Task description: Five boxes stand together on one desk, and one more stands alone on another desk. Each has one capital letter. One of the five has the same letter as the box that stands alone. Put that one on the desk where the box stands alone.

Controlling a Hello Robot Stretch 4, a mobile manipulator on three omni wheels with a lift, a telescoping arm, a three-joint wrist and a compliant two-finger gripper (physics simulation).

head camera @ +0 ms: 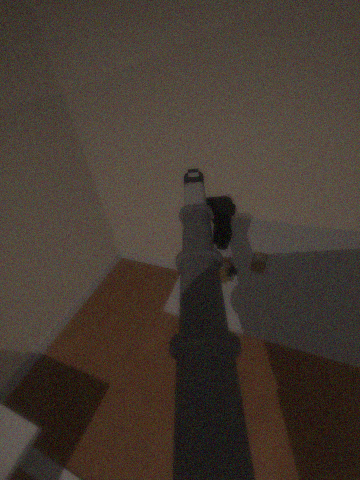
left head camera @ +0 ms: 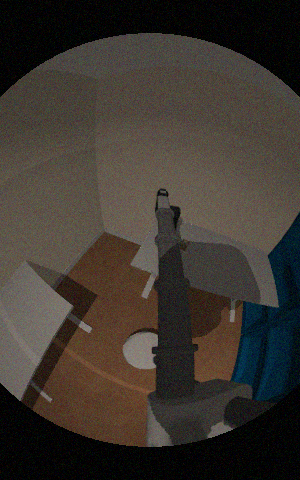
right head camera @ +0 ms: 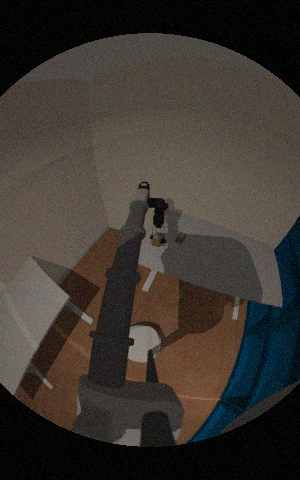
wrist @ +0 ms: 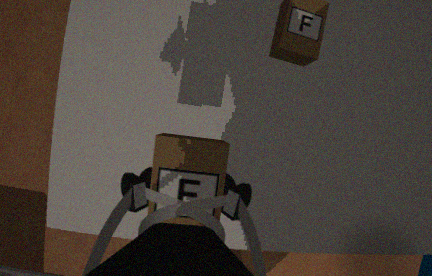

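My gripper is shut on a brown box. Its white label reads as F, with the lower part of the letter partly covered by the fingers. The held box hangs above the left part of a pale desk, and a shadow lies apart from it on the desk. Another brown box with the letter F stands alone on this desk, up and to the right of the held box in the wrist view, not touching it. The group of boxes does not show.
A second pale desk stands at the left. A white round thing is on the brown floor between the desks. A blue surface is at the right. Walls rise behind the desk.
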